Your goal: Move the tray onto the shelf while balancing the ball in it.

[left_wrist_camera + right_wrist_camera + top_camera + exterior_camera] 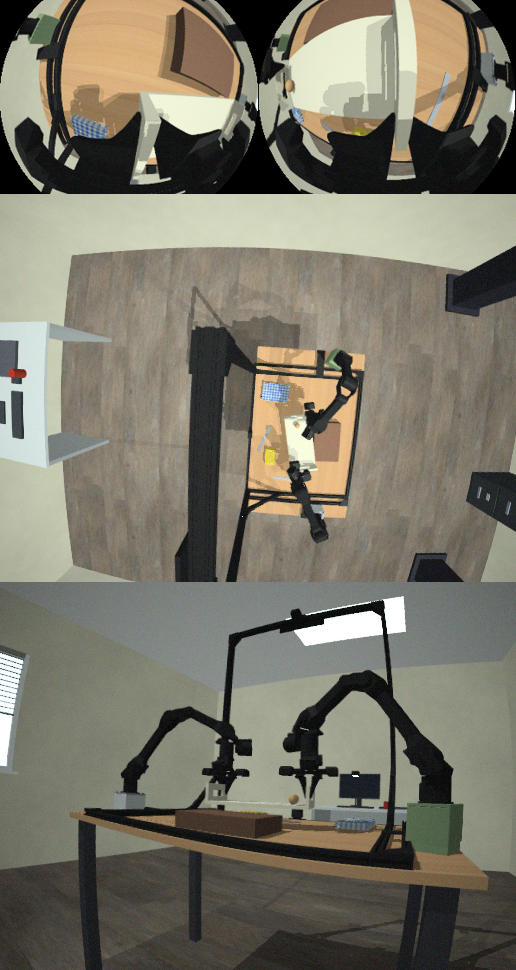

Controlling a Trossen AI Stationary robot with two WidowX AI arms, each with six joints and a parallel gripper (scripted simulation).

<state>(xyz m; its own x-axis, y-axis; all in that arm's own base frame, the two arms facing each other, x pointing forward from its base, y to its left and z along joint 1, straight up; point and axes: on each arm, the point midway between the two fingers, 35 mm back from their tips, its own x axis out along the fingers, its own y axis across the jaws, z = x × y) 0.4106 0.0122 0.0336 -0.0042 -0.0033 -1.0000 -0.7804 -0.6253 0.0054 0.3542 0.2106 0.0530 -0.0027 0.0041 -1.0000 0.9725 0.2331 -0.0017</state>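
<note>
Right now the orange ball is 80 mm to the right of my left hand, 60 mm behind it and 40 mm below it. From my left hand the other things lie so: white tray (180 mm to the right, 40 mm below, 20 mm behind); shelf (180 mm to the right, 170 mm ahead, 100 mm below).
</note>
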